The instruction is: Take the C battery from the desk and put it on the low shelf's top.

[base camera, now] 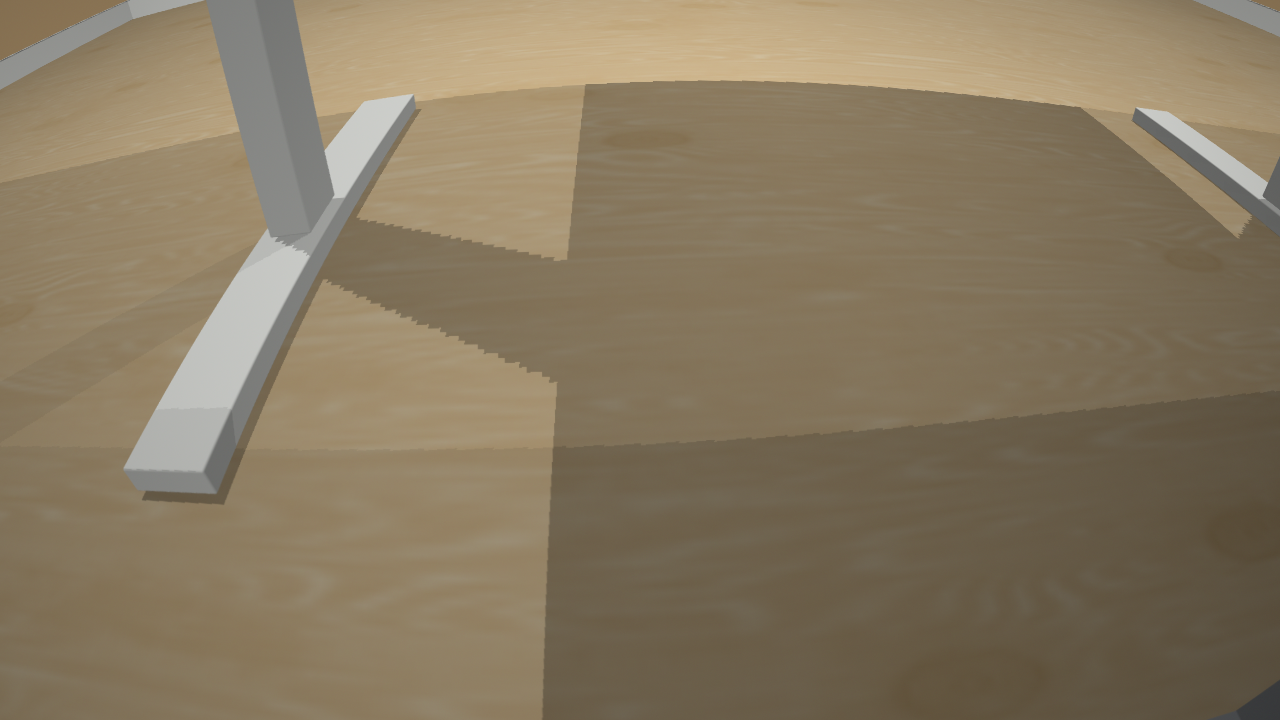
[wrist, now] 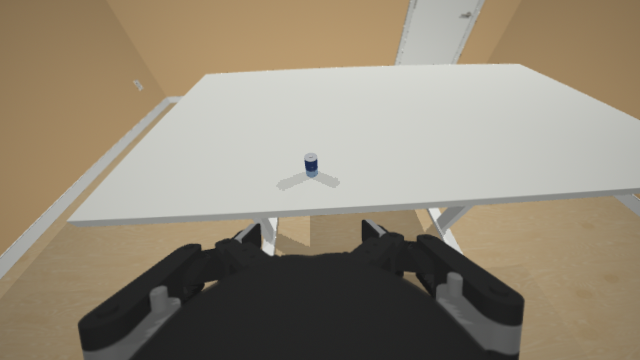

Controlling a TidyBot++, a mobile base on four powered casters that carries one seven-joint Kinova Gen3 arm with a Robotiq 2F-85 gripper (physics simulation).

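Frame: origin at the arm's base, x left, y back, z up, level; metres.
Where they show: gripper, fingertip midpoint: (wrist: 311,232).
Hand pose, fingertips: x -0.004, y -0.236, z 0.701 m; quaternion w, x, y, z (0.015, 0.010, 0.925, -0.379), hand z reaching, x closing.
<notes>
Things, the pixels of their top centre, and the offset from my fingertips. "spot": a spot on its surface instead. Level surfaces: height alone.
- C battery, middle of its top: (wrist: 310,156) dy -0.207, dx +0.003, dz -0.097 m
- white desk, its level: dz -0.147 m
- desk leg, surface spot: (base camera: 277,125) spot: dy -0.456, dx +0.326, dz -0.952 m
The C battery (wrist: 311,165), dark blue with a light blue lower band and a pale top, stands upright on the white desk (wrist: 400,130), near the desk's front edge and left of its middle in the wrist view. My gripper (wrist: 311,232) is open with its fingers wide apart and nothing between them. In the wrist view the fingertips show below the desk's front edge, and the battery is beyond them, roughly in line with the gap between them. The low shelf does not show in either view.
In the base camera view a desk leg (base camera: 277,125) stands on a white foot bar (base camera: 223,331) at the left. Another foot bar (base camera: 1199,152) shows at the upper right. A white door (wrist: 437,32) is in the wall behind the desk.
</notes>
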